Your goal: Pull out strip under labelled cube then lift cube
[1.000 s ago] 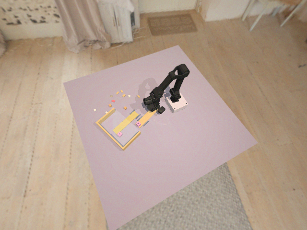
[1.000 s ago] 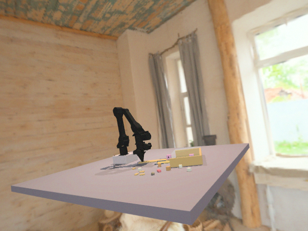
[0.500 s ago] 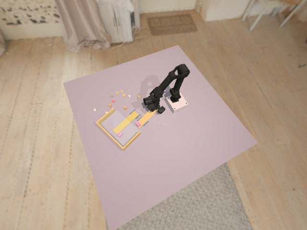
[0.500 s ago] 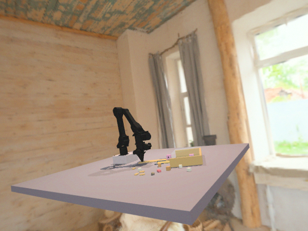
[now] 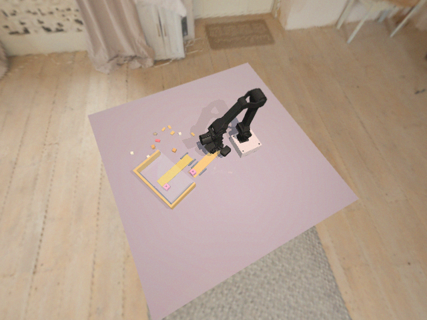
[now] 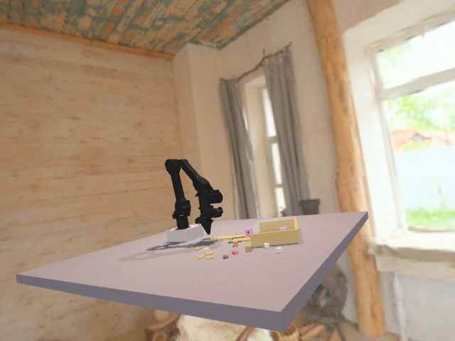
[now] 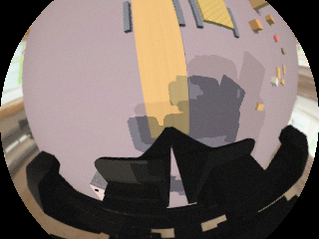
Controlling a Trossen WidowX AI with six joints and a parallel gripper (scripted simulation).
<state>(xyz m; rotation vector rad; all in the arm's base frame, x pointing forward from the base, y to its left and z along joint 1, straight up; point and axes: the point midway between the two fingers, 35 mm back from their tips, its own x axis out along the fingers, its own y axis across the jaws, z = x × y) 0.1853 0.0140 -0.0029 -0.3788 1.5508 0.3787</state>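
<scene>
My gripper tip is now 9 cm short of the strip, 5 cm to the right of it and 2 cm above it.
</scene>
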